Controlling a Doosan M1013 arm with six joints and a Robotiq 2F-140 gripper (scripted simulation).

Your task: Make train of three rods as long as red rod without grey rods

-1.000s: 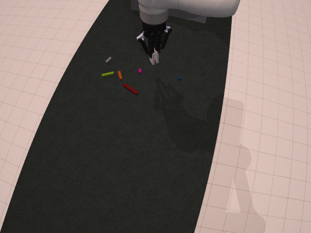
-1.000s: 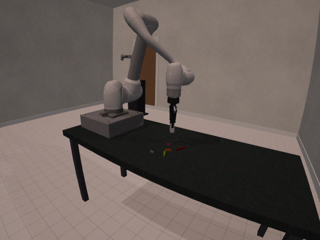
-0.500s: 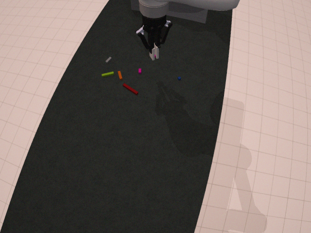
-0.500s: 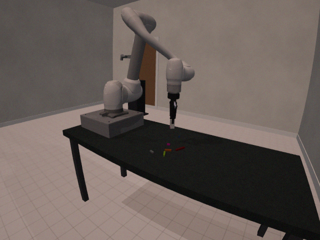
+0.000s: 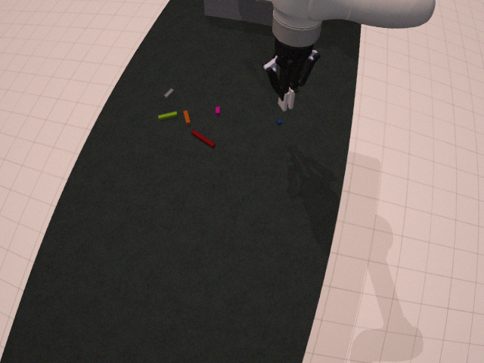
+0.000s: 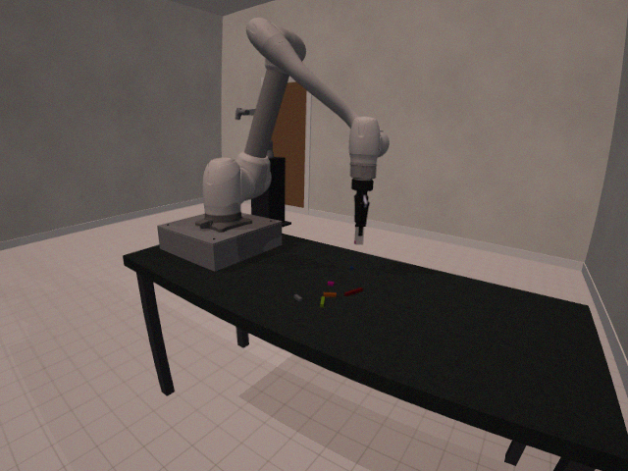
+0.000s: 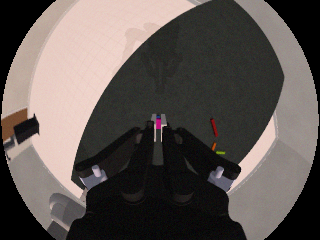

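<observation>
The blue rod is 20 mm behind my hand, 10 mm to the right of it and 130 mm below it. Round my hand: red rod: 90 mm ahead, 180 mm to the right, 130 mm below; lime rod: 40 mm ahead, 290 mm to the right, 130 mm below; orange rod: 40 mm ahead, 240 mm to the right, 130 mm below.
</observation>
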